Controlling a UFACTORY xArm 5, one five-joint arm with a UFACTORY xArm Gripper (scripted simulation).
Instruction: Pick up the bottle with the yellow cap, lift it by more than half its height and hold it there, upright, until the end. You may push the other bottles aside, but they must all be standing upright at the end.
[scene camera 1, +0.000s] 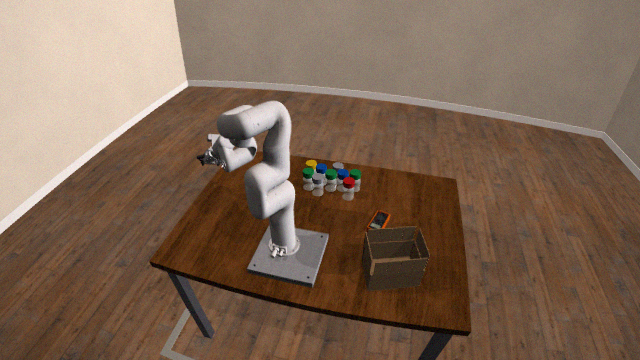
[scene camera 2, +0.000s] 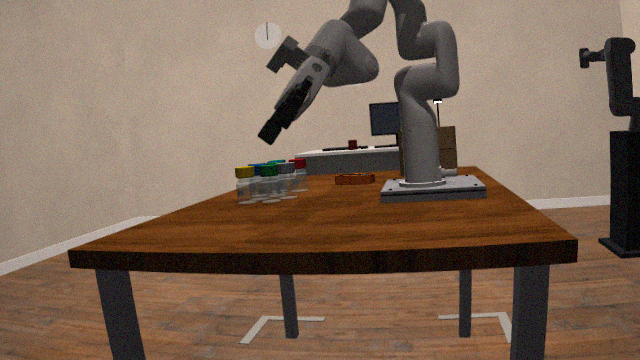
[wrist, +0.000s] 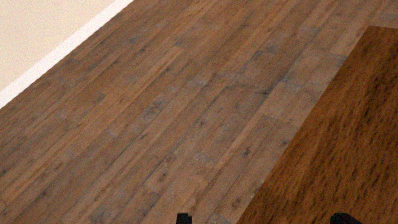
Labels:
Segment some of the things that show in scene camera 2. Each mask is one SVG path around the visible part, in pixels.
My gripper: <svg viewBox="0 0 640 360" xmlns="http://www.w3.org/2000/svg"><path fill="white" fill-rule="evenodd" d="M326 62L311 55L303 56L305 61L299 63L300 67L295 65L296 73L274 106L276 111L259 132L258 137L272 145L280 134L281 128L288 129L291 123L296 121L314 101L322 85L327 84L331 79L330 67Z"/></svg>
A yellow-capped bottle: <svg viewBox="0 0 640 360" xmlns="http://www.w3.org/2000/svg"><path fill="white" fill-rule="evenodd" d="M254 166L235 168L235 176L238 178L236 190L239 205L245 206L257 203L256 182L252 178L255 175Z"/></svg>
A green-capped bottle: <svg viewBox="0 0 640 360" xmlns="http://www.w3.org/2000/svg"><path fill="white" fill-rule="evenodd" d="M278 164L259 166L259 175L262 177L260 180L260 191L263 204L276 204L282 201L280 180L277 177L279 174Z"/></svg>

